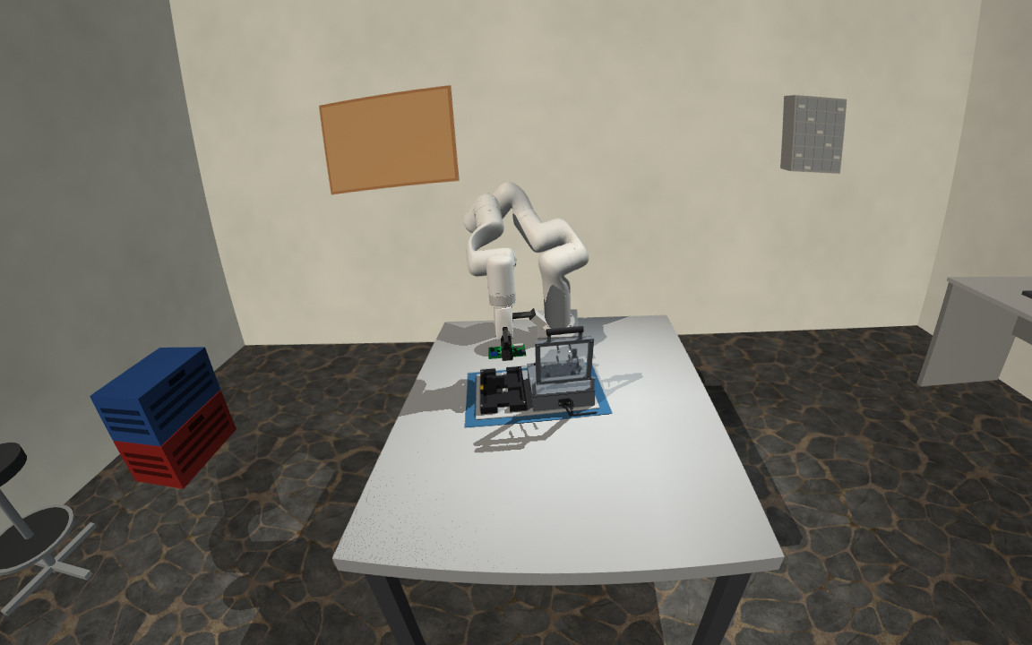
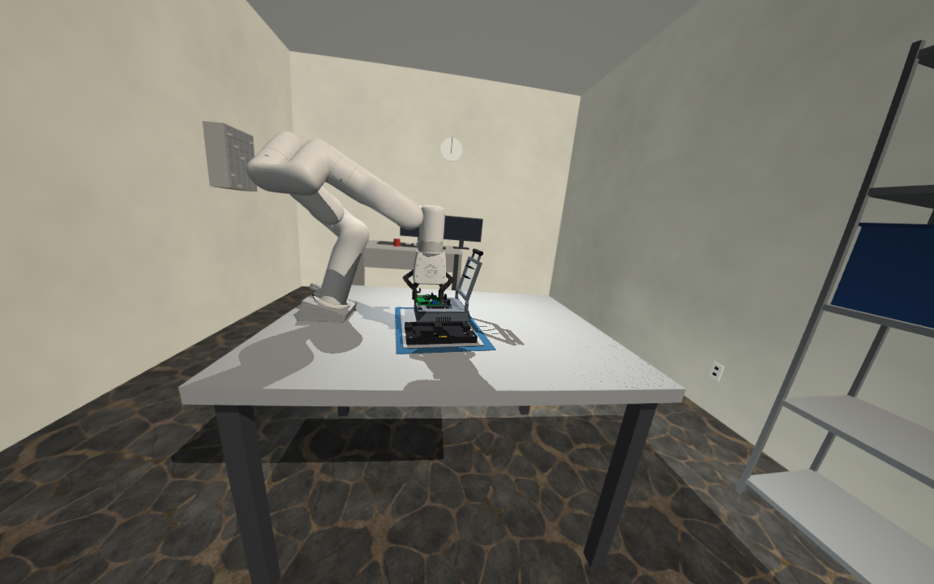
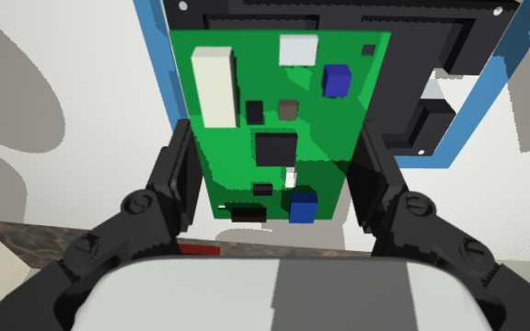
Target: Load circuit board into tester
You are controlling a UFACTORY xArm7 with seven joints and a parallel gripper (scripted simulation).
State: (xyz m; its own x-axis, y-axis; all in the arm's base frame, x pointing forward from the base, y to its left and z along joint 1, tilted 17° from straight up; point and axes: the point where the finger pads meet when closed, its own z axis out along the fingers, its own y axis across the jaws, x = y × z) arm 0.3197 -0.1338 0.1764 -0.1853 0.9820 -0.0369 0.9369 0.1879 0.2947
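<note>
Now: hand 30 mm short of the tester plate, 160 mm to the right of it and 50 mm above it. Round my hand: green circuit board (right at my hand); lid (140 mm ahead, 180 mm to the left, 60 mm above); black latch hook (50 mm behind, 200 mm to the left, 40 mm below).
</note>
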